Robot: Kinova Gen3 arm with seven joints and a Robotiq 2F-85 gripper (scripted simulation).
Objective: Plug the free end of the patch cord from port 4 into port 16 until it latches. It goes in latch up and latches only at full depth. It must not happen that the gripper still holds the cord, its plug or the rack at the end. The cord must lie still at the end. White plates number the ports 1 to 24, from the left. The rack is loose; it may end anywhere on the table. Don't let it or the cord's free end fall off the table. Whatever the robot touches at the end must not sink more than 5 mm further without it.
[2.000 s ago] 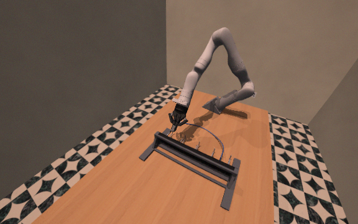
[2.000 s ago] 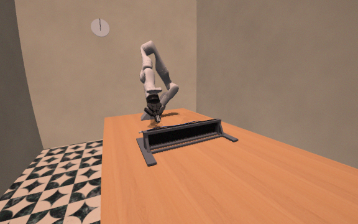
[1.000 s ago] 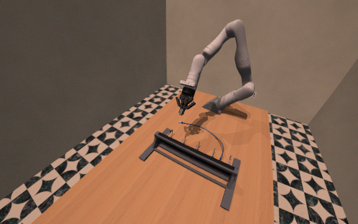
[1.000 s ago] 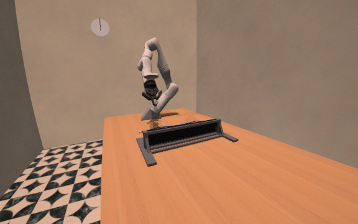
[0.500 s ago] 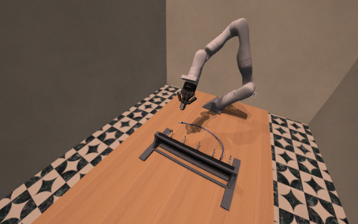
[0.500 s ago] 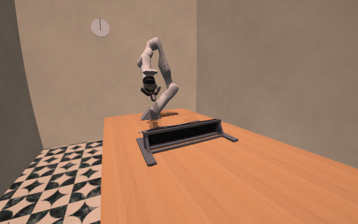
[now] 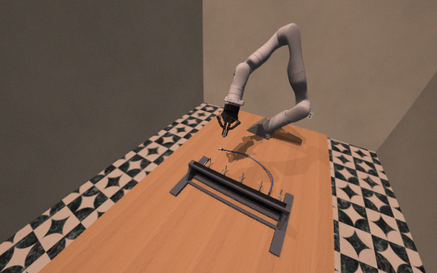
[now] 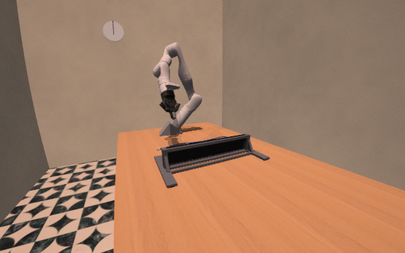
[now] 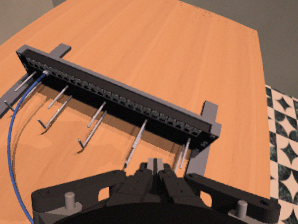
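The patch cord plug is 210 mm below my hand, 100 mm behind it and 80 mm to the right of it.
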